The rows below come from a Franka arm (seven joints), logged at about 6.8 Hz.
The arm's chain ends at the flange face. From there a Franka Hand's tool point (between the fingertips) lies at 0.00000 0.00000 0.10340 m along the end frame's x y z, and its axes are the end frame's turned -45 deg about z.
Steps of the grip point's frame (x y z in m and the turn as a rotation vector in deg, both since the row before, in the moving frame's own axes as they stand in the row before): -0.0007, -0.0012, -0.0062, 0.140, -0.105, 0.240; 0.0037, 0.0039, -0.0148, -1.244, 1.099, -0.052; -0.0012, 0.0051, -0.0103, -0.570, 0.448, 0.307; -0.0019, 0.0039, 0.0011, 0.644, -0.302, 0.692; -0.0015, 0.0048, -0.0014, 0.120, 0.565, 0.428; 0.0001, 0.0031, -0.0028, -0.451, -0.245, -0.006
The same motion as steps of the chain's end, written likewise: -0.0010, -0.0003, -0.0062, 0.025, -0.173, 0.240; 0.0024, 0.0000, -0.0148, -0.103, 1.657, -0.052; 0.0015, 0.0043, -0.0103, -0.086, 0.720, 0.307; 0.0026, 0.0045, 0.0011, 0.242, -0.669, 0.692; 0.0018, 0.0053, -0.0014, 0.484, 0.315, 0.428; 0.0020, 0.0012, -0.0028, -0.492, 0.146, -0.006
